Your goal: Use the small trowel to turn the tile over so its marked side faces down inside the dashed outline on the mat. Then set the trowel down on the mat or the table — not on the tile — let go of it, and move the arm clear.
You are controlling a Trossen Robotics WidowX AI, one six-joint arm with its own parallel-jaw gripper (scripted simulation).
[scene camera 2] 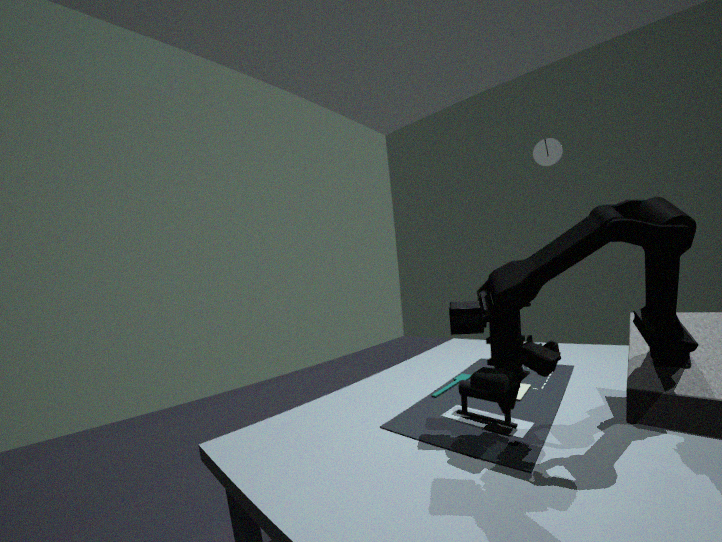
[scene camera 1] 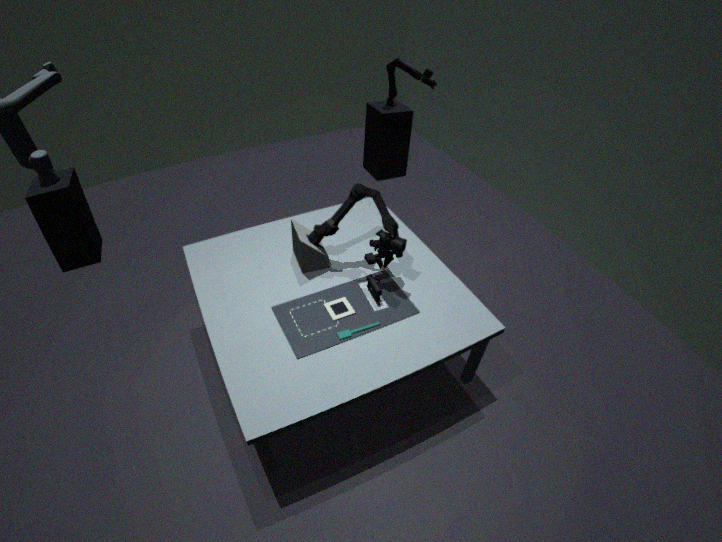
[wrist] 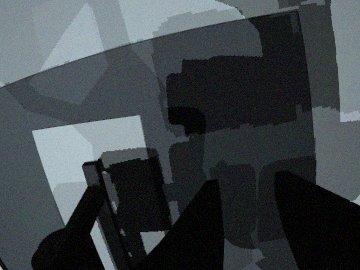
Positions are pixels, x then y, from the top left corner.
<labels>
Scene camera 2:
my gripper: 508,411
dark mat: 423,421
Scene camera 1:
dark mat: 314,317
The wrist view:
my gripper: 246,187
dark mat: 231,102
</labels>
